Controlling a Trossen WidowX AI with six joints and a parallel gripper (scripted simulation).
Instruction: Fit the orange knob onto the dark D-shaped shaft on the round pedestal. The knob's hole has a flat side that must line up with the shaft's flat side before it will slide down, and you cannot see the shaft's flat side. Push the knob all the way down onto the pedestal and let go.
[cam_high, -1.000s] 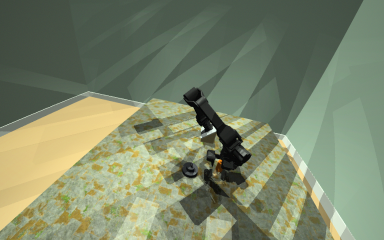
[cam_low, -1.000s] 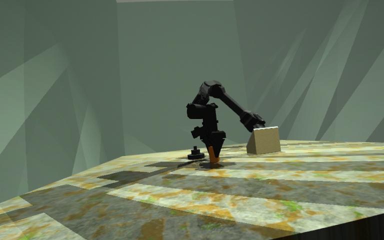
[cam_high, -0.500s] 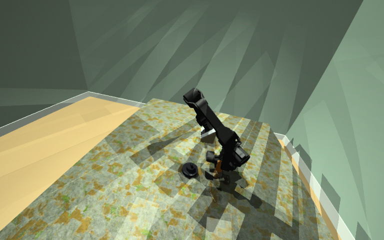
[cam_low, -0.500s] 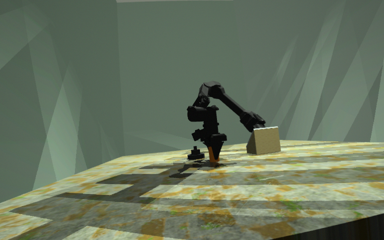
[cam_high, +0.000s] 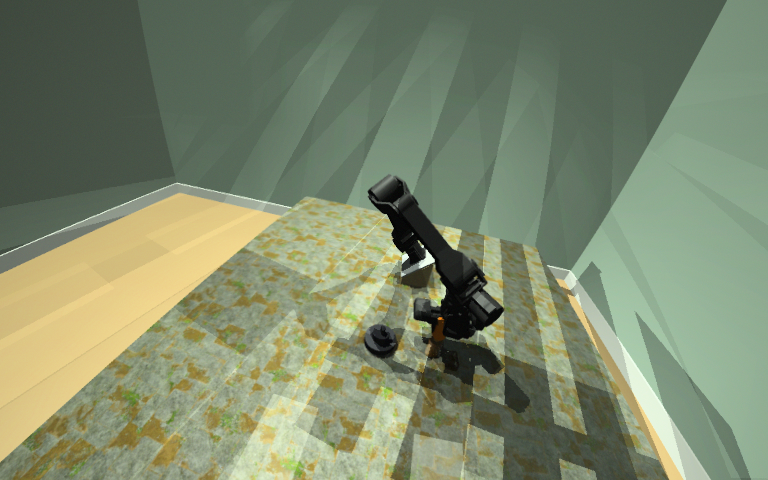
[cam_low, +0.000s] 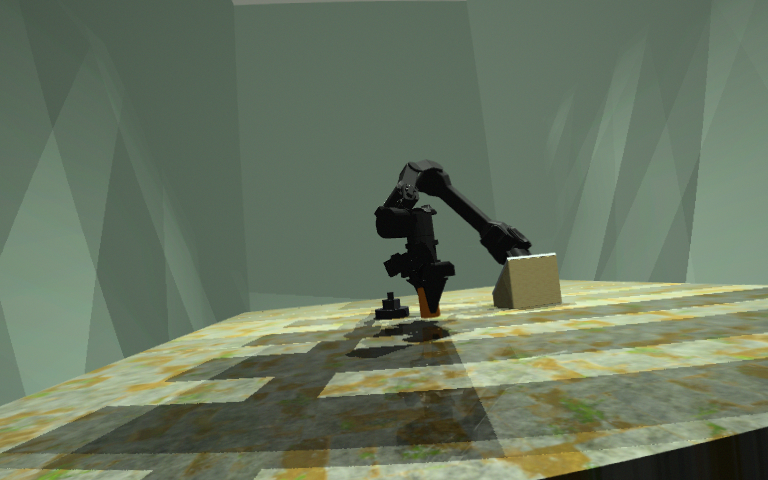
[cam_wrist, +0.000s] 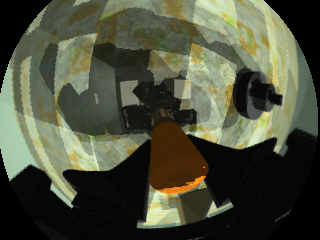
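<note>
My gripper tip is 160 mm to the left of the D-shaped shaft, 50 mm short of it and 10 mm below it. The rest, counted from my gripper tip: orange knob: 20 mm above.
</note>
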